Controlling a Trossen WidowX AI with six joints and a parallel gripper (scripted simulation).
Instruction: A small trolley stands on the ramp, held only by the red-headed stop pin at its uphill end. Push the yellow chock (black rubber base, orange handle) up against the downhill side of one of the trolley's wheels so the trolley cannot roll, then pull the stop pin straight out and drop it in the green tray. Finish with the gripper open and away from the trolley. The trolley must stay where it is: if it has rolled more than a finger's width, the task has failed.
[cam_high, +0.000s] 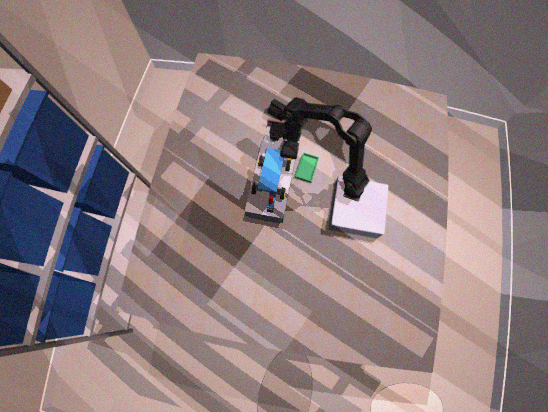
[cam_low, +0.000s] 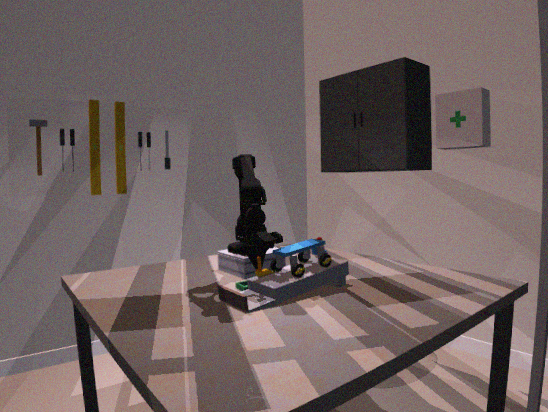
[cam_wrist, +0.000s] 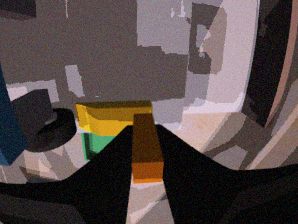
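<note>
Now: the yellow chock 20 mm to the left of my gripper tip. The rest, counted from my gripper tip: grey ramp (30 mm ahead, 140 mm to the left, 40 mm below); green tray (80 mm behind, 20 mm to the left, 100 mm below); blue trolley (30 mm ahead, 150 mm to the left, 20 mm above).
</note>
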